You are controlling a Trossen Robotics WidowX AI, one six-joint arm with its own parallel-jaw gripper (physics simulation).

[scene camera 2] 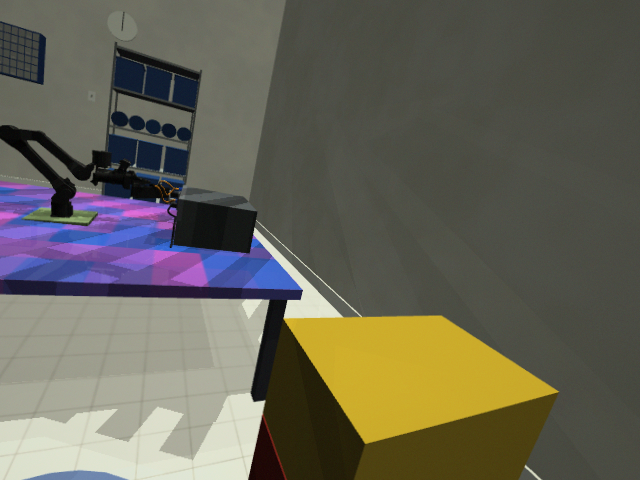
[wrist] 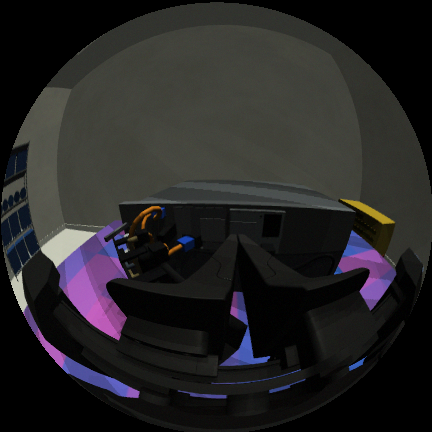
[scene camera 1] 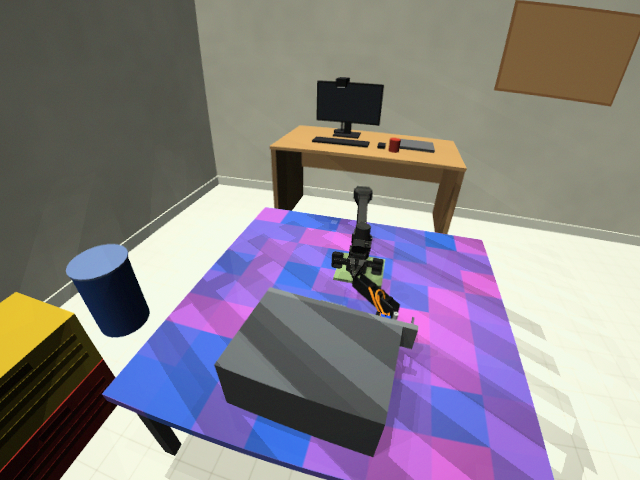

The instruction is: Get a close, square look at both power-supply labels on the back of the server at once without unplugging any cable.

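Pixels of known places: gripper, fingertip midpoint: (scene camera 2: 150, 182) (wrist: 235, 239) (scene camera 1: 353, 277); arm's base, origin of the base link: (scene camera 2: 61, 215).
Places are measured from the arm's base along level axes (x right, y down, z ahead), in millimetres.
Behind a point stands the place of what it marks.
Observation:
The grey server (scene camera 1: 310, 351) {x 74, y -183, z 630 mm} (scene camera 2: 214, 222) {x 282, y -108, z 560 mm} (wrist: 310, 230) {x 147, y -142, z 428 mm} lies on the table with its back towards the arm. In the wrist view its back shows low and small, with a grey panel (wrist: 212, 226) {x -23, y -146, z 448 mm} beside a lighter framed unit (wrist: 243, 227) {x 24, y -150, z 433 mm}; no label is readable, and the fingers hide the lower parts. Orange cables (wrist: 145, 216) {x -129, y -171, z 432 mm} (scene camera 1: 379, 299) {x -98, y -169, z 375 mm} (scene camera 2: 165, 189) {x -121, y -157, z 386 mm} run to blue plugs at the left of the back. A black hinged cable arm (wrist: 152, 252) {x -67, y -182, z 319 mm} (scene camera 1: 369, 290) {x -62, y -174, z 343 mm} reaches out from that side and passes behind my left finger in the wrist view. My gripper (wrist: 235, 239) {x -3, y -197, z 314 mm} is shut and empty, in front of the back.
The patterned table (scene camera 1: 454, 413) {x -362, y 11, z 625 mm} (scene camera 2: 93, 263) {x 515, y 11, z 172 mm} bears the arm's green base plate (scene camera 1: 341, 276) {x 59, y -5, z 91 mm} (scene camera 2: 85, 219) {x 43, y -4, z 88 mm}. A blue bin (scene camera 1: 111, 294) and a yellow cabinet (scene camera 1: 31, 330) (scene camera 2: 413, 366) (wrist: 372, 220) stand off the table. A desk (scene camera 1: 361, 155) with a monitor (scene camera 1: 348, 103) stands behind.

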